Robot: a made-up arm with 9 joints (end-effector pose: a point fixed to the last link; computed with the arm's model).
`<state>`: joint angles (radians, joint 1 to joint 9).
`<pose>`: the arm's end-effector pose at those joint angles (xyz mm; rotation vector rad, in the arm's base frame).
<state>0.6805 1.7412 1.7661 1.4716 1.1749 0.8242 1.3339 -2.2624 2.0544</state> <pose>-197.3 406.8 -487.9 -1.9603 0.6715 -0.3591</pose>
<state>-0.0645 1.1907 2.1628 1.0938 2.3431 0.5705 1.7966 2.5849 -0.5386</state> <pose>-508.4 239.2 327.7 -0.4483 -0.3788 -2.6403</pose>
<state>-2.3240 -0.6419 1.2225 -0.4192 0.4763 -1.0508 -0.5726 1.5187 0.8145</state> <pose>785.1 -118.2 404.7 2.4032 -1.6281 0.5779</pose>
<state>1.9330 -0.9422 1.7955 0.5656 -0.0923 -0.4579 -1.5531 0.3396 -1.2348</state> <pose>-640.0 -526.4 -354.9 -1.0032 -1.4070 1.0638</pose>
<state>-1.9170 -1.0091 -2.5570 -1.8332 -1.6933 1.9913 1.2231 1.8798 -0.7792</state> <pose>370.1 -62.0 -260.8 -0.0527 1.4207 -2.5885</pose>
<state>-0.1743 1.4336 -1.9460 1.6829 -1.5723 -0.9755 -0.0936 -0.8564 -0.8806</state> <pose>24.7 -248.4 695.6 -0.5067 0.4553 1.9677</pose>
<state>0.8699 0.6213 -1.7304 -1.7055 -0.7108 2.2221 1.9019 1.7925 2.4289</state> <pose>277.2 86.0 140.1 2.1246 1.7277 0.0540</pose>
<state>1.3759 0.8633 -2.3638 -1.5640 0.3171 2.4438 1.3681 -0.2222 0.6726</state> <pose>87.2 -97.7 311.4 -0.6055 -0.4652 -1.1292</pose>
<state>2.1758 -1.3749 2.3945 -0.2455 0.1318 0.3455 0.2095 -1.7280 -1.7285</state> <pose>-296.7 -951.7 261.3 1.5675 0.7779 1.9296</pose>
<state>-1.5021 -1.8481 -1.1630 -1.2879 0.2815 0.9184 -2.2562 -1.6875 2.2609</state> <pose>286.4 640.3 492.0 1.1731 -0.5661 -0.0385</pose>
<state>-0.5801 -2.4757 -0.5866 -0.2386 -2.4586 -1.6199 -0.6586 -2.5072 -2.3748</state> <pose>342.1 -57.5 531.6 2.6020 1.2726 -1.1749</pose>
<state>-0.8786 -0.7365 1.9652 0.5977 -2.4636 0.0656 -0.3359 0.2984 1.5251</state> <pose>94.5 -146.8 158.9 0.1610 0.6127 -1.1227</pose>
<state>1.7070 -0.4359 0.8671 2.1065 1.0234 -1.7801 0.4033 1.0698 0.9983</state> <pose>35.9 -225.1 -315.0 -1.2177 -1.5995 0.2795</pose>
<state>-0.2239 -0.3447 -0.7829 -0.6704 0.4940 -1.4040 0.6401 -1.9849 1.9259</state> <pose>157.2 378.5 -287.4 -0.7424 0.3981 -0.4484</pose>
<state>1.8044 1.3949 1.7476 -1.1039 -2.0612 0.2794 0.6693 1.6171 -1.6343</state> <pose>206.1 188.9 -289.1 -1.1913 2.3968 -0.8920</pose>
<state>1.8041 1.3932 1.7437 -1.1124 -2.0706 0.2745 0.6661 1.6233 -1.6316</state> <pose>204.7 187.2 -294.8 -1.1998 2.4150 -0.8792</pose>
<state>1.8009 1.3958 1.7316 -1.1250 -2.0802 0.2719 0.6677 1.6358 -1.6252</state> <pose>202.4 181.7 -301.7 -1.2061 2.4515 -0.8771</pose>
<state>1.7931 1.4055 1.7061 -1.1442 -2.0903 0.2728 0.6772 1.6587 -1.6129</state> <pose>198.8 169.6 -310.1 -1.2071 2.5188 -0.8922</pose>
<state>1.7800 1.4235 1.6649 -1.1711 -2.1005 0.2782 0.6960 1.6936 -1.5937</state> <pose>193.3 149.9 -319.7 -1.1982 2.6223 -0.9285</pose>
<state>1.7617 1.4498 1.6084 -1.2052 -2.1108 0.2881 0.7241 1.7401 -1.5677</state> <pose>185.5 122.9 -329.4 1.1591 -2.7327 0.9758</pose>
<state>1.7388 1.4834 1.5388 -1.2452 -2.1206 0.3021 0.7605 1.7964 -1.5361</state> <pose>175.2 89.8 -338.0 1.0011 -2.6262 0.9522</pose>
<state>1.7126 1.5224 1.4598 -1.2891 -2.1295 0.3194 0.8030 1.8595 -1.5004</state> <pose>162.6 52.7 -344.6 0.8231 -2.5024 0.9258</pose>
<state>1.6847 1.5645 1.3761 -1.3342 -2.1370 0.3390 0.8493 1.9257 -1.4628</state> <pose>148.6 14.1 -348.7 0.6367 -2.3678 0.8973</pose>
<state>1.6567 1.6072 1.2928 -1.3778 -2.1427 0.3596 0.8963 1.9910 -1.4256</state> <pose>134.0 -23.8 -350.5 0.4540 -2.2307 0.8681</pose>
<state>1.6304 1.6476 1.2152 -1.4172 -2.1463 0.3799 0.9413 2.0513 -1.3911</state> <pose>119.9 -58.9 -350.4 0.2864 -2.1000 0.8411</pose>
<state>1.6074 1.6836 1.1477 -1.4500 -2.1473 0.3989 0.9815 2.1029 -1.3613</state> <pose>107.5 -89.2 -349.0 0.1431 -1.9844 0.8198</pose>
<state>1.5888 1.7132 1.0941 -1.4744 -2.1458 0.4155 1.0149 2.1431 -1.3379</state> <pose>97.5 -113.2 -347.1 0.0309 -1.8913 0.8060</pose>
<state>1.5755 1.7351 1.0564 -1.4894 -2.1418 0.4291 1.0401 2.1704 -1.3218</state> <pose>90.7 -129.5 -345.0 -0.0468 -1.8253 0.8010</pose>
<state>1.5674 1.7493 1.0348 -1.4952 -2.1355 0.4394 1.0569 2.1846 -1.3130</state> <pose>87.2 -138.1 -343.2 -0.0904 -1.7869 0.8047</pose>
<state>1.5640 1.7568 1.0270 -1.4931 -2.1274 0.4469 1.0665 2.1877 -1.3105</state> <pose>86.9 -140.0 -341.7 -0.1057 -1.7728 0.8161</pose>
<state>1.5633 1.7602 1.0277 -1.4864 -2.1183 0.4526 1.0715 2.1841 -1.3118</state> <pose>88.4 -137.7 -340.4 -0.1036 -1.7733 0.8317</pose>
